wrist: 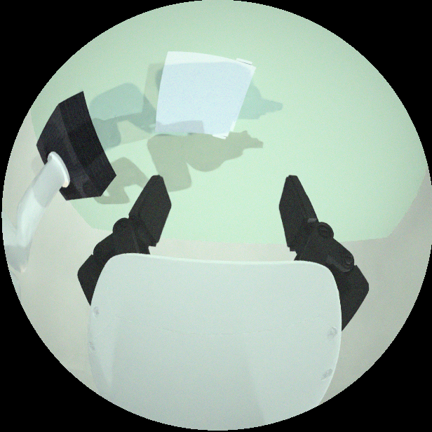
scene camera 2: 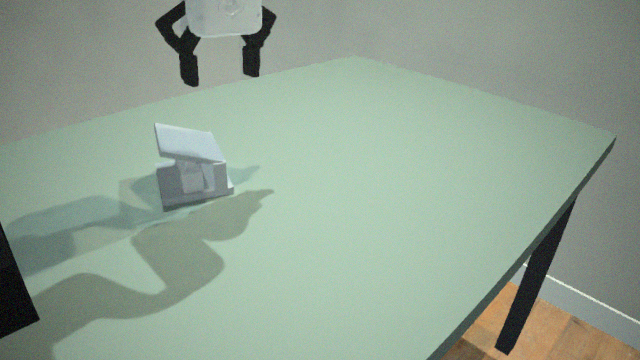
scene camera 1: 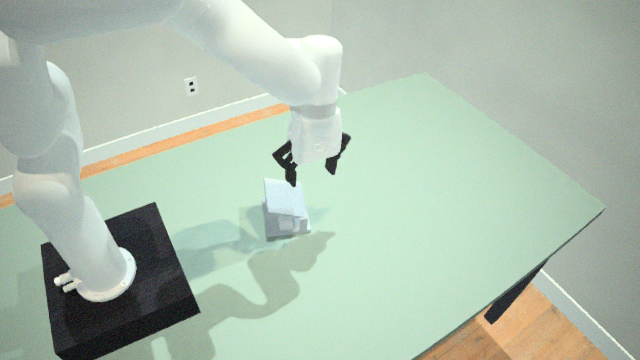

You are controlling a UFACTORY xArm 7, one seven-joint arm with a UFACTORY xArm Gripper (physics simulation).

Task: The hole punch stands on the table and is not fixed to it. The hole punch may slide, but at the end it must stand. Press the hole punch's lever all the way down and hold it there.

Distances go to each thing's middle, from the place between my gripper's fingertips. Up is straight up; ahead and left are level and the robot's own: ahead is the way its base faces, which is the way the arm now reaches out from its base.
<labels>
My hand is 110 mm above the broad lever (scene camera 2: 173, 142), 60 mm to the right of it and 30 mm past it. From my hand the other things lie so: grey hole punch (scene camera 1: 275, 226) (130 mm below, 60 mm to the left, 30 mm behind).
</labels>
